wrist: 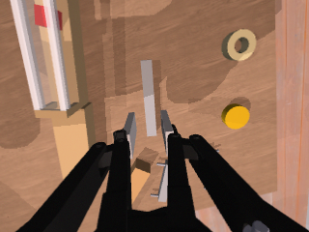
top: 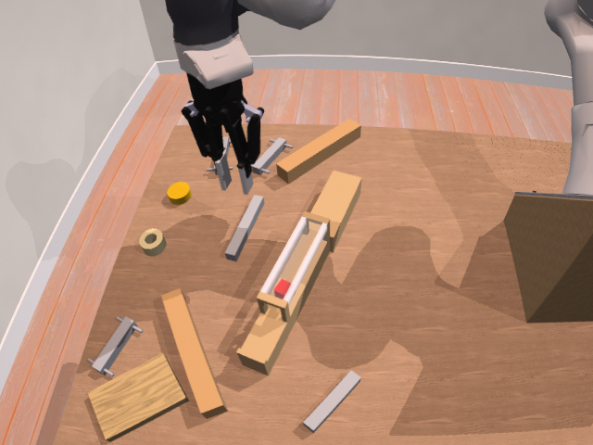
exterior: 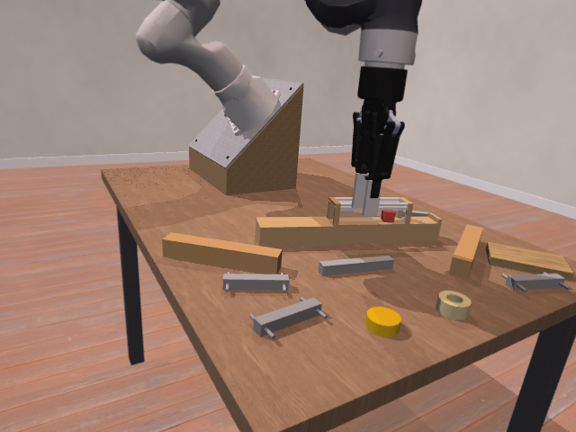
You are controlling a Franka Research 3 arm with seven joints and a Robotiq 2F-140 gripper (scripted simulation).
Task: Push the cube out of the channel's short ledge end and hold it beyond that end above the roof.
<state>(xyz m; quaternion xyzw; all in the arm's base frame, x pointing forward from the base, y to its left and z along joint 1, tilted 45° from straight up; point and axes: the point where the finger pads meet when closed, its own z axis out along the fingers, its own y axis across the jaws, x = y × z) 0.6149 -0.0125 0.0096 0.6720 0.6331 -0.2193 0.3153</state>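
Right now my hand is 140 mm above the grey rod. Also, from my hand: wooden channel base (120 mm behind, 110 mm to the left, 100 mm below); red cube (110 mm behind, 150 mm to the left, 90 mm below); yellow disc (170 mm ahead, 70 mm to the right, 140 mm below).
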